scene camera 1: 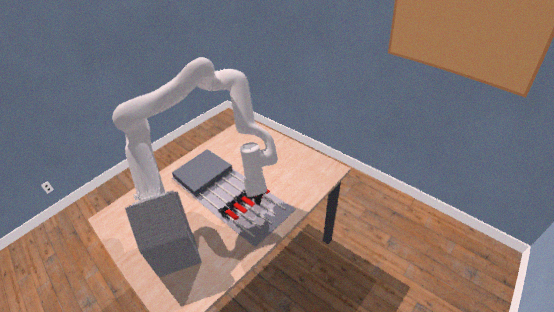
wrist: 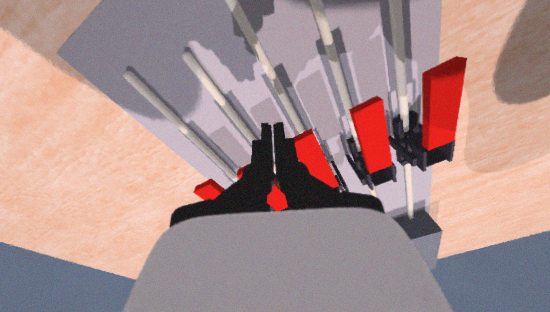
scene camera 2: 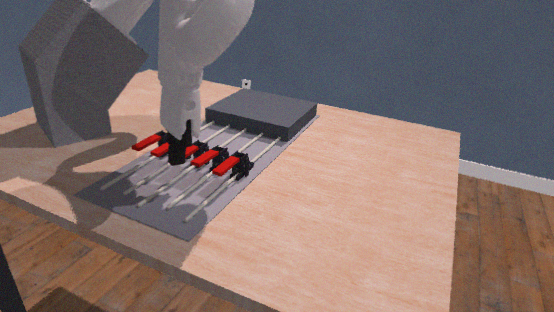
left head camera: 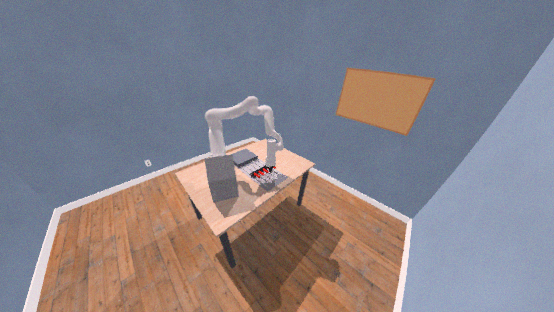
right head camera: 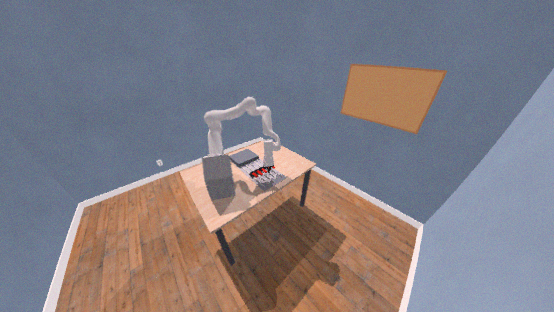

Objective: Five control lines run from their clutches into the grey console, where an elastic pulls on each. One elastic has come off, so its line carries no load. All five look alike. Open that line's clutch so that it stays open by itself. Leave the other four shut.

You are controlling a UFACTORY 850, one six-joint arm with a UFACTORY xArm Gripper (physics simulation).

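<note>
The grey console (scene camera 1: pixel 202 170) (scene camera 2: pixel 262 107) (wrist: pixel 421 226) stands at the back of the grey base plate. Five pale lines run from it through black clutches with red levers. In scene camera 2 the levers nearest the right edge (scene camera 2: pixel 226 165) and beside it (scene camera 2: pixel 205 158) show whole; the middle lever (scene camera 2: pixel 190 151) is partly hidden by the fingers. All the levers point away from the console. My gripper (scene camera 1: pixel 258 201) (scene camera 2: pixel 176 161) (wrist: pixel 272 137) is shut with nothing between its fingertips, low among the levers. In the wrist view its fingers partly cover the second lever from the left. Contact cannot be told.
The elastics do not show. The grey robot pedestal (scene camera 1: pixel 162 235) (scene camera 2: pixel 85 75) stands on the wooden table (scene camera 1: pixel 305 167) (scene camera 2: pixel 350 200) beside the base plate (scene camera 1: pixel 272 227) (scene camera 2: pixel 185 231). Neighbouring clutches stand close on both sides of the fingers.
</note>
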